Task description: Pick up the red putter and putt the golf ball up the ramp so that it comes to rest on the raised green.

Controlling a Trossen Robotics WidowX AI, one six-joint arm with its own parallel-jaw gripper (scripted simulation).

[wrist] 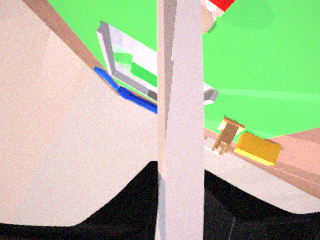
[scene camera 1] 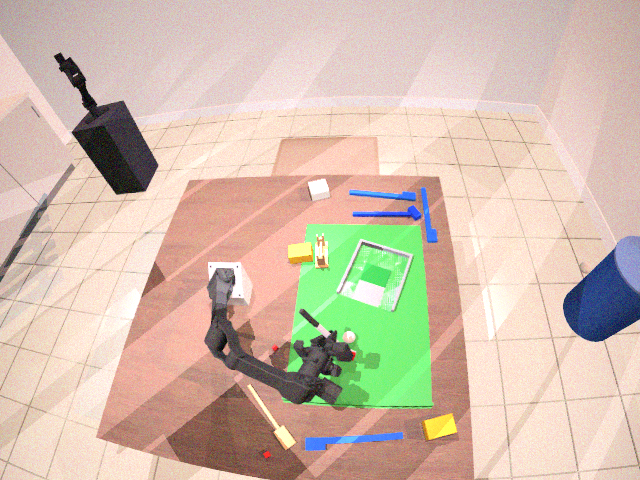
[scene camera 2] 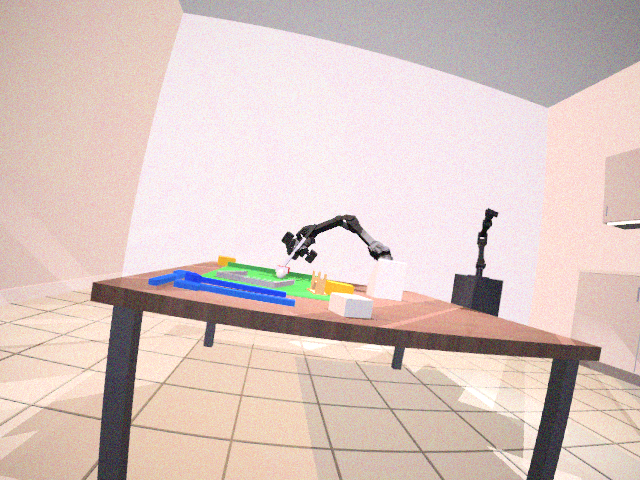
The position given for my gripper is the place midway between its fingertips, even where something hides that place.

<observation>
I see my gripper [scene camera 1: 334, 330], a white block [scene camera 2: 345, 305], a green mat [scene camera 1: 392, 362] and a ramp [scene camera 1: 372, 283].
My gripper also shows in the wrist view [wrist: 169, 168]. The green mat shows as well in the wrist view [wrist: 257, 62] and in scene camera 2 [scene camera 2: 299, 288]. The ramp is seen too in the wrist view [wrist: 144, 65].
</observation>
